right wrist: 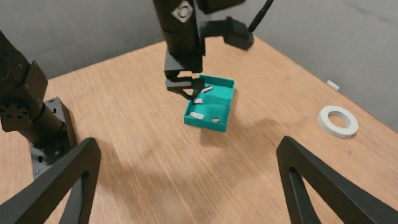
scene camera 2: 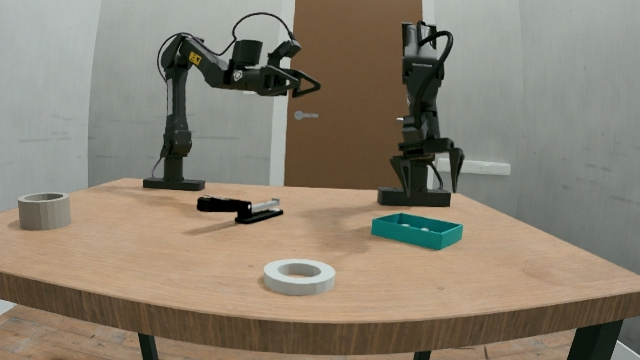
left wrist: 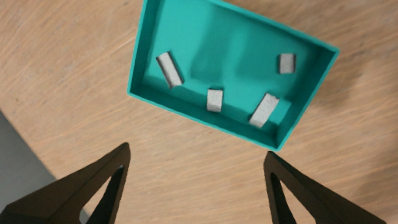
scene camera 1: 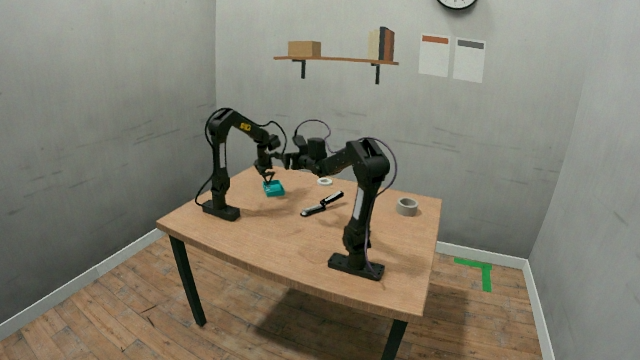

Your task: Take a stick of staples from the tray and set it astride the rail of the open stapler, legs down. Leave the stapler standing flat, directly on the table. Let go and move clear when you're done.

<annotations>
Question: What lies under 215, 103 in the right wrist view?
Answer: A teal tray.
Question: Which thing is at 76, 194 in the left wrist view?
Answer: The left gripper.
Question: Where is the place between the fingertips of the right gripper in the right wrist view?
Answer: At 192, 144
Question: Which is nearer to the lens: the teal tray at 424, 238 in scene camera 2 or the black stapler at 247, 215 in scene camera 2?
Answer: The teal tray.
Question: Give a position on a teal tray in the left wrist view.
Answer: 240, 54
</annotations>
